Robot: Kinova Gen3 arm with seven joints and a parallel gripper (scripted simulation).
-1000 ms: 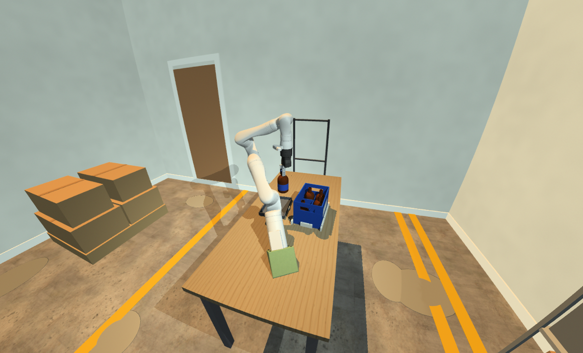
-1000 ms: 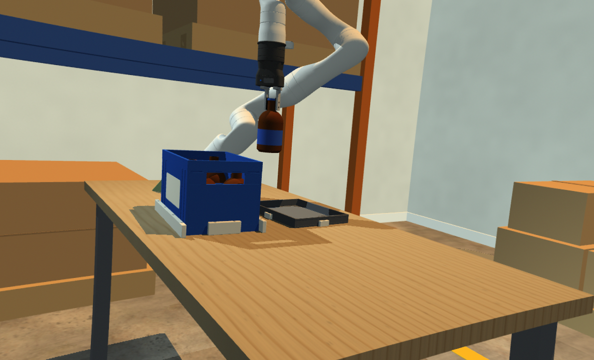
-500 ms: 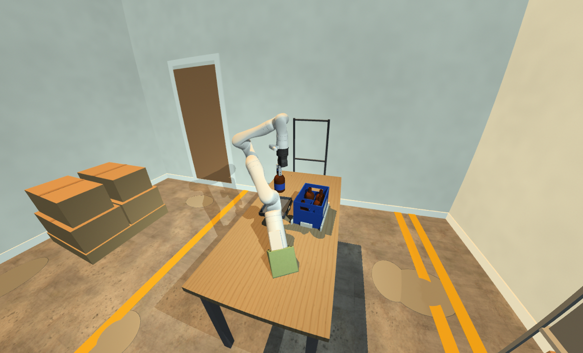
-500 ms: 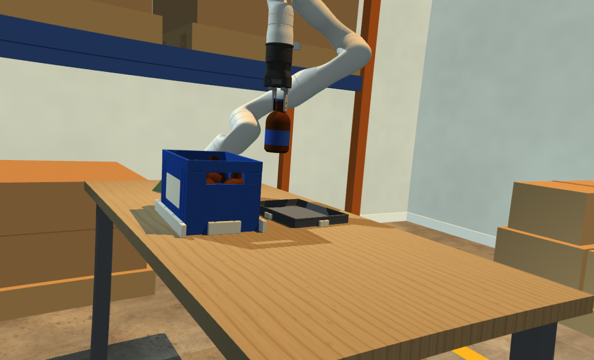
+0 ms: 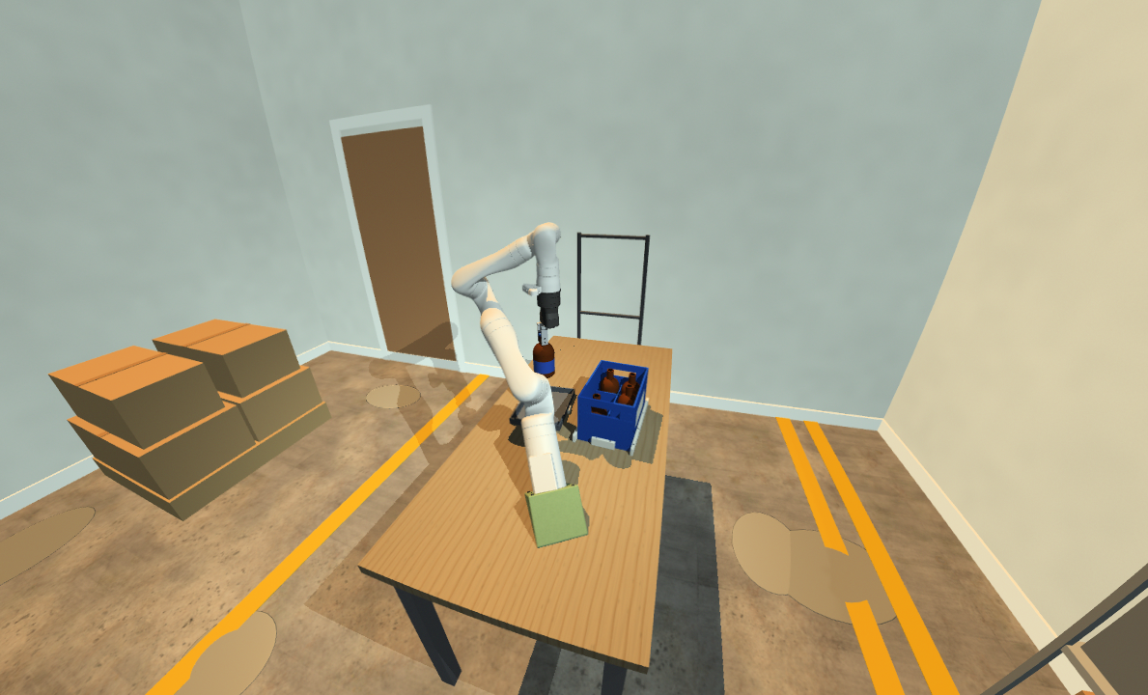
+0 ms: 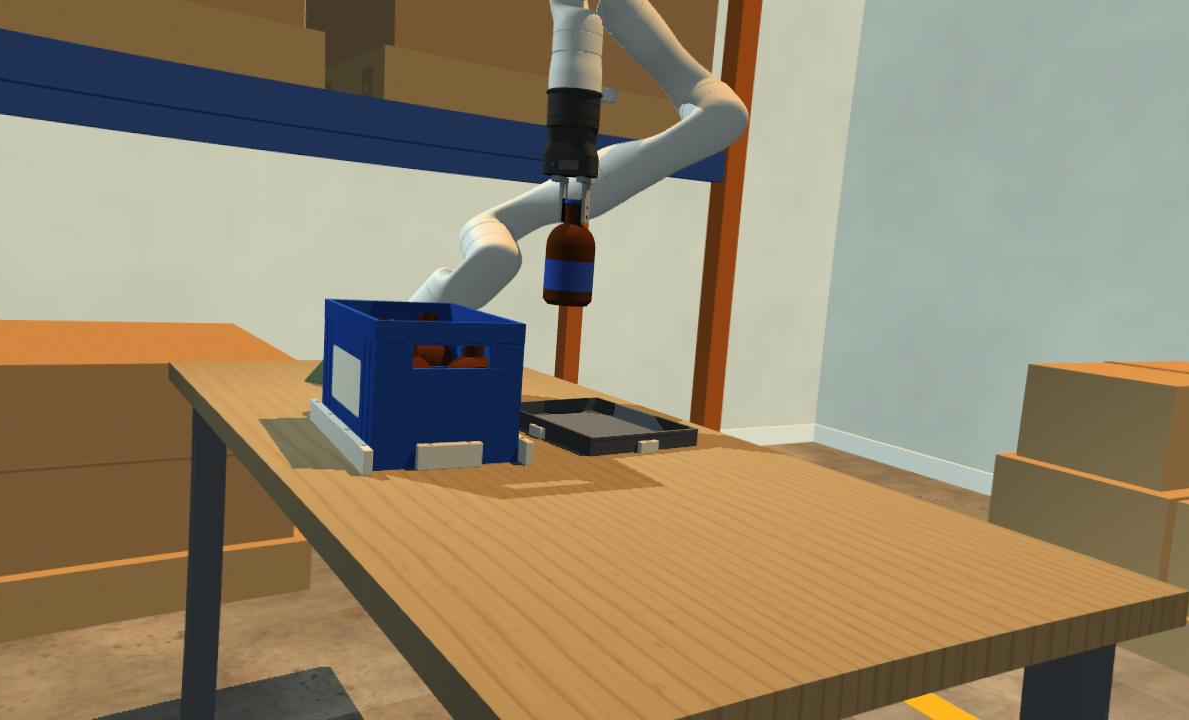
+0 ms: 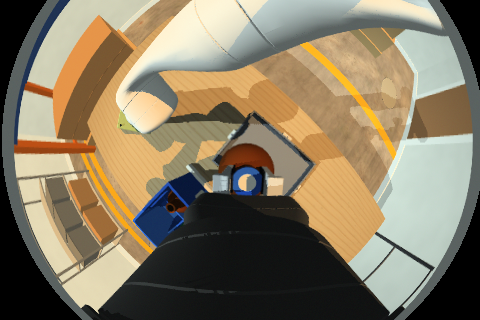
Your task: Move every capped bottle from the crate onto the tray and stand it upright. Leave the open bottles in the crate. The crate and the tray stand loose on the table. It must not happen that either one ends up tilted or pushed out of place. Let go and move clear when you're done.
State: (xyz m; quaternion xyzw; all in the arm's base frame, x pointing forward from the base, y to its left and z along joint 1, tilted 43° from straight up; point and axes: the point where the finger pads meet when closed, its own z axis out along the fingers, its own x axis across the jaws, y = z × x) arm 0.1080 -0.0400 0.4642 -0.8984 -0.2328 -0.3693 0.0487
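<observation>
Right now my hand is 6 cm above the brown capped bottle. From my hand the other things lie so: dark tray (6 cm ahead, 2 cm to the left, 31 cm below); blue crate (2 cm ahead, 25 cm to the right, 24 cm below).
</observation>
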